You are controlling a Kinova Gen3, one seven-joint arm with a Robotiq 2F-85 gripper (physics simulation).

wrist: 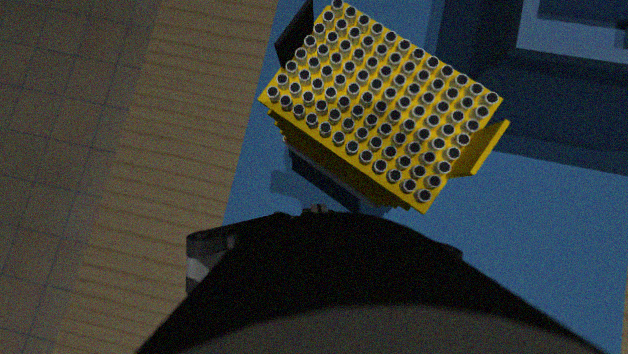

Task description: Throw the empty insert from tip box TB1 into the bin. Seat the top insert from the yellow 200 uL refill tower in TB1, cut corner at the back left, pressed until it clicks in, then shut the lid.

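The yellow refill tower [350, 170] stands in the upper middle of the wrist view, turned at an angle. Its top insert [372, 113] is full of pale, open-topped tips in rows. More yellow layers show below its near edge, above a dark base. A yellow flap [487, 149] sticks out at its right end. My gripper [317, 214] is shut and empty, in front of the tower's near side in the view; the black gripper body hides much of the lower part. TB1, its lid, the empty insert and the bin cannot be made out with certainty.
A blue mat [555, 215] lies under the tower. A blue box-like thing with a pale inner edge [524, 27] is cut off at the upper right. A black upright piece [296, 35] stands at the tower's upper left. A wooden strip [165, 165] and tiled floor [55, 125] lie left.
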